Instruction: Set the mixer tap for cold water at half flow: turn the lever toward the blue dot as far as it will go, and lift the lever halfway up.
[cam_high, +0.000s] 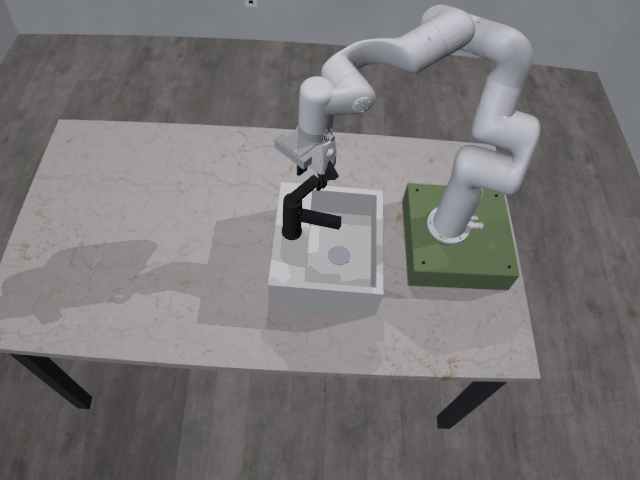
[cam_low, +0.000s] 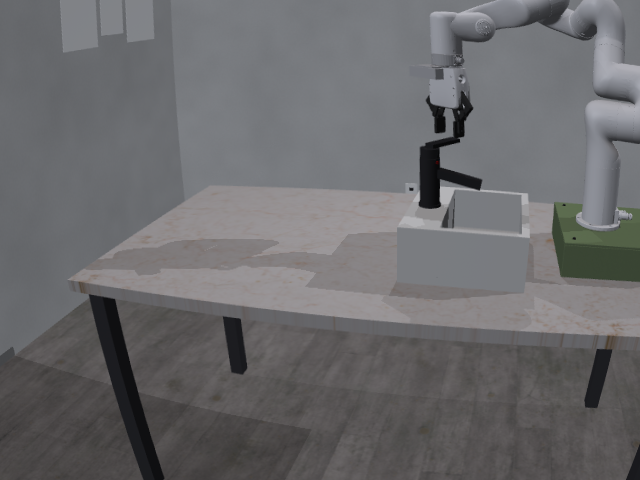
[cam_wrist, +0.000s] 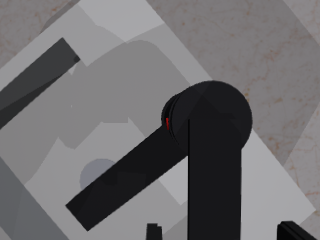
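Right now my hand is 1 cm short of the lever, 2 cm to the right of it and 3 cm above it. From my hand the other things lie so: white sink 7 cm behind, 5 cm to the left, 27 cm below.
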